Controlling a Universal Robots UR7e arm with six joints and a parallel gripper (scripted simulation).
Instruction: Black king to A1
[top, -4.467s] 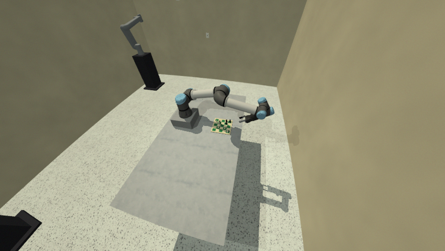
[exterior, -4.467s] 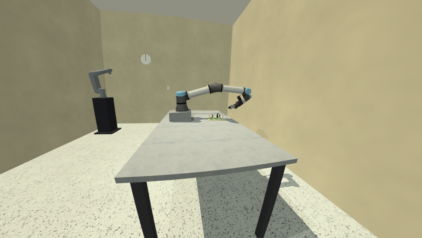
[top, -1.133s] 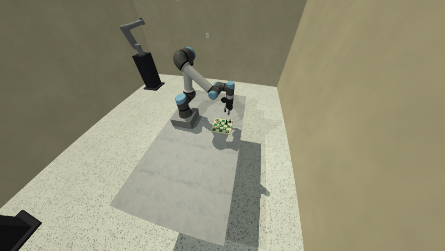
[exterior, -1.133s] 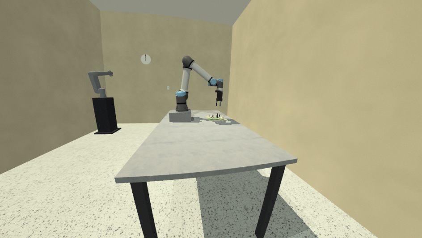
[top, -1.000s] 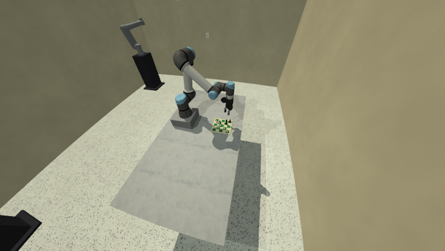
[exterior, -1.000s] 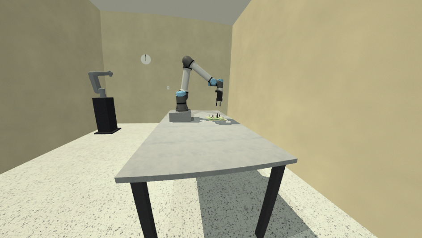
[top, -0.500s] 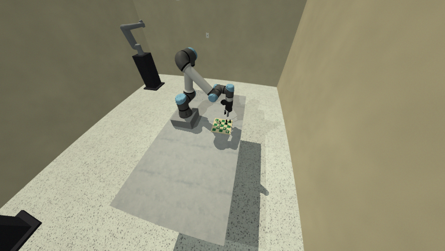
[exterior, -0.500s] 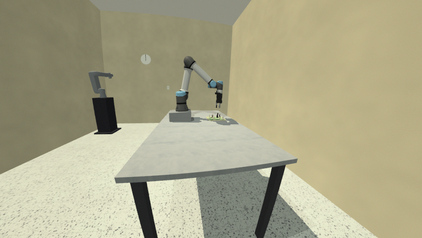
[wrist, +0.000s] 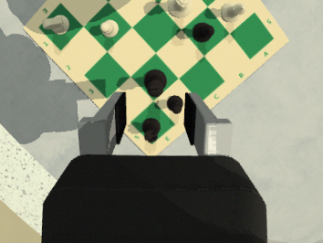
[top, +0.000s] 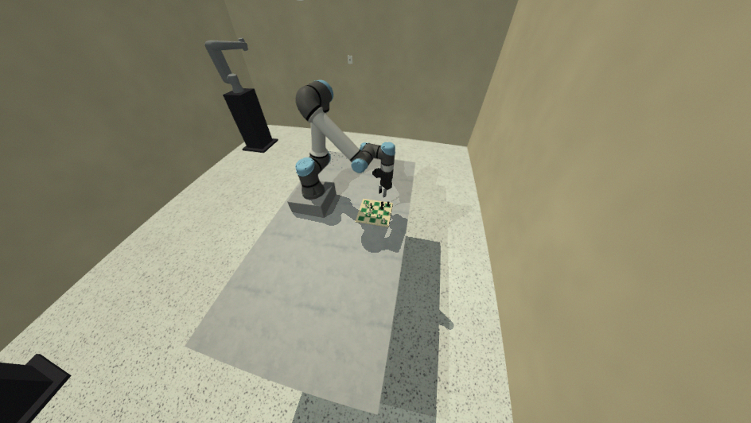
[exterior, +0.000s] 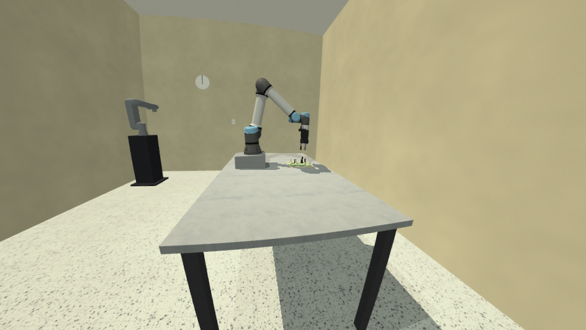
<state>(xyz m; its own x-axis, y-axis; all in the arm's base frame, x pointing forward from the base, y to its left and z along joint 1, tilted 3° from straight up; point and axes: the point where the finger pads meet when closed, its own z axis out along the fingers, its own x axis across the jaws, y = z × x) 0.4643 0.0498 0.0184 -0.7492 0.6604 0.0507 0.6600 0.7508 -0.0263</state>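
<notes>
Now: the black king 110 mm below my hand. Also, from my hand: chessboard: 40 mm behind, 40 mm to the right, 150 mm below; then pale piece: 40 mm ahead, 120 mm to the right, 130 mm below.
</notes>
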